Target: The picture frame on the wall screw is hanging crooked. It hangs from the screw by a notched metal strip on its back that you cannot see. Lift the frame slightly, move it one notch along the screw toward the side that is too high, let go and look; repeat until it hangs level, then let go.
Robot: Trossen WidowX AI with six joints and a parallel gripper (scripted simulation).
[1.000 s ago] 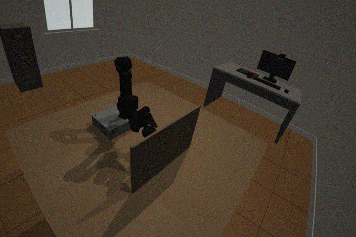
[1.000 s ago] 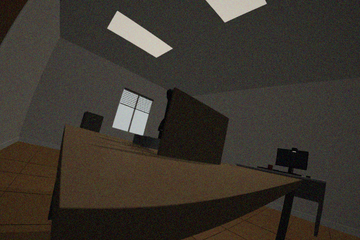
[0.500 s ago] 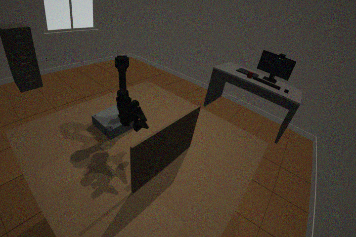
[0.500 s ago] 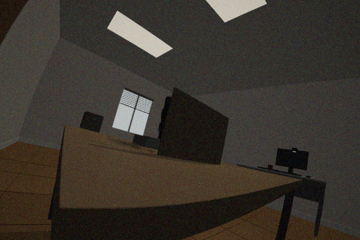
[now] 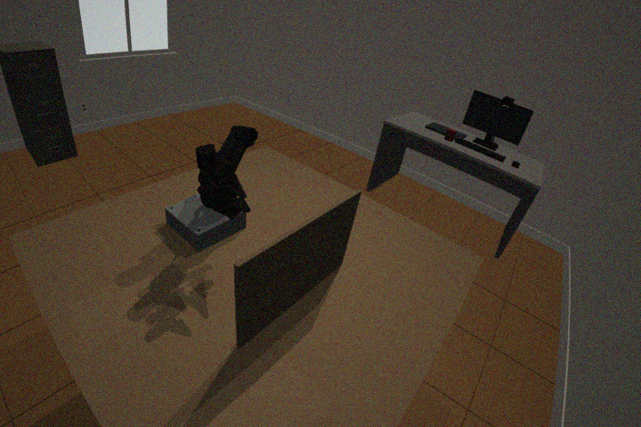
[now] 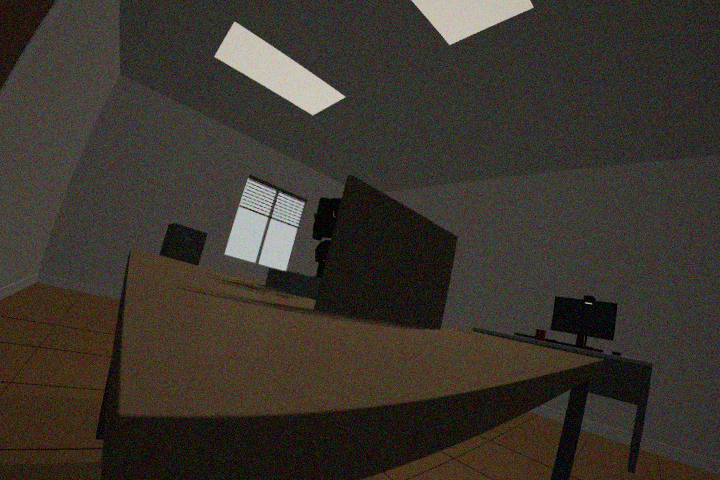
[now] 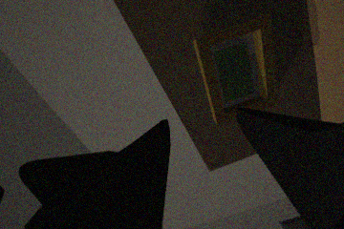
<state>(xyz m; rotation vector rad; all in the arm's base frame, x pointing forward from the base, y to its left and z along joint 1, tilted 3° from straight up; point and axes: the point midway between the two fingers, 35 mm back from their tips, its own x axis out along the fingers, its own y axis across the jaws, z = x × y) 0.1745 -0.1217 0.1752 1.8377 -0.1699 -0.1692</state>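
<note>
Now: gripper tip 19 cm short of the picture frame and 10 cm above it. Round my gripper tip: wall panel: 19 cm ahead, 10 cm below, 1 cm to the right.
</note>
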